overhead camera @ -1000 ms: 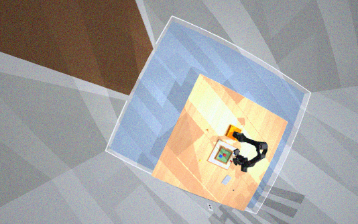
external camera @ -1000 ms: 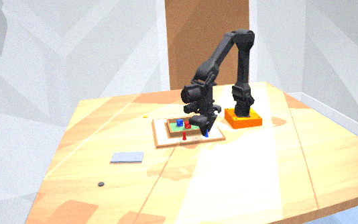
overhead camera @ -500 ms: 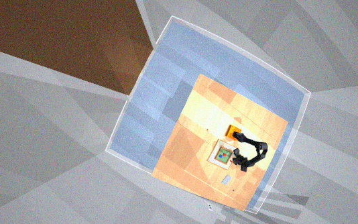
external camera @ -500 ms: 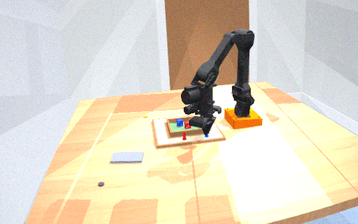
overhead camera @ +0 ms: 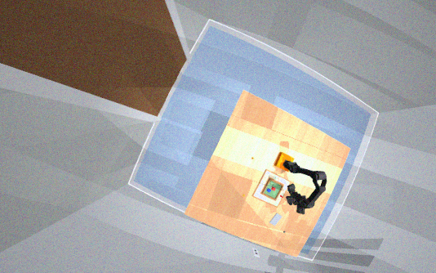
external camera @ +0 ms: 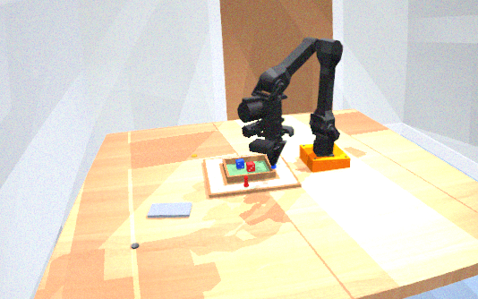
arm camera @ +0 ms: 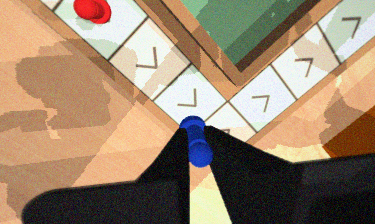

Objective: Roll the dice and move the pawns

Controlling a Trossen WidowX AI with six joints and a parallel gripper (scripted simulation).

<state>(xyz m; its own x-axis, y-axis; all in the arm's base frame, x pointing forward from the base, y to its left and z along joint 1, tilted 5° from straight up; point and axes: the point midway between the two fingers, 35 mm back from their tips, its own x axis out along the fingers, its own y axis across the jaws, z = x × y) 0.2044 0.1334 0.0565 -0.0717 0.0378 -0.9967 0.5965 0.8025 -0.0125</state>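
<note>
The red pawn is 90 mm ahead of my gripper tip and 50 mm below it. Round my gripper tip: blue pawn (10 mm above); small yellow dot (310 mm to the right, 260 mm ahead, 70 mm below); grey-blue card (320 mm ahead, 100 mm to the left, 70 mm below).
</note>
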